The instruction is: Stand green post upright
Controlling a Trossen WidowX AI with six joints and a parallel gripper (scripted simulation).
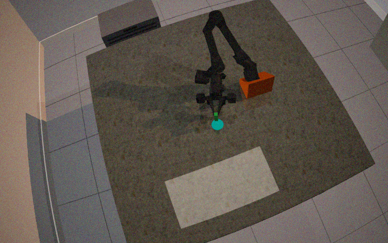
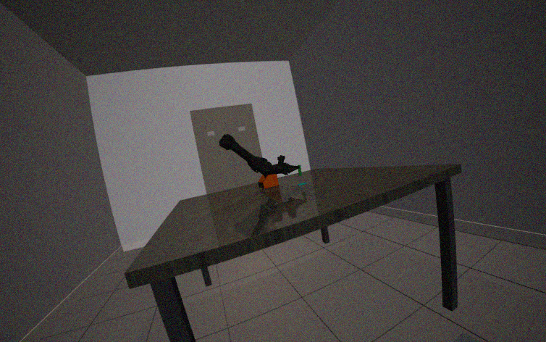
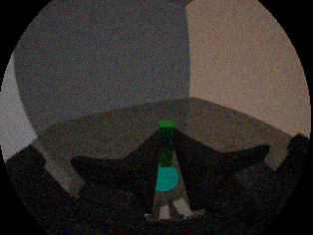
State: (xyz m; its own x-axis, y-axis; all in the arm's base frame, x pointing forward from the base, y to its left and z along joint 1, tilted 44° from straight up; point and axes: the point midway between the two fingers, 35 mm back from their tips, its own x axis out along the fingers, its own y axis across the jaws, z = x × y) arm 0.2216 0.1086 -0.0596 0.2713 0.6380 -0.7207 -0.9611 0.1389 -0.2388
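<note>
Now: the cyan circle 100 mm below my gripper tip. Round my gripper tip: green post 20 mm below.
</note>
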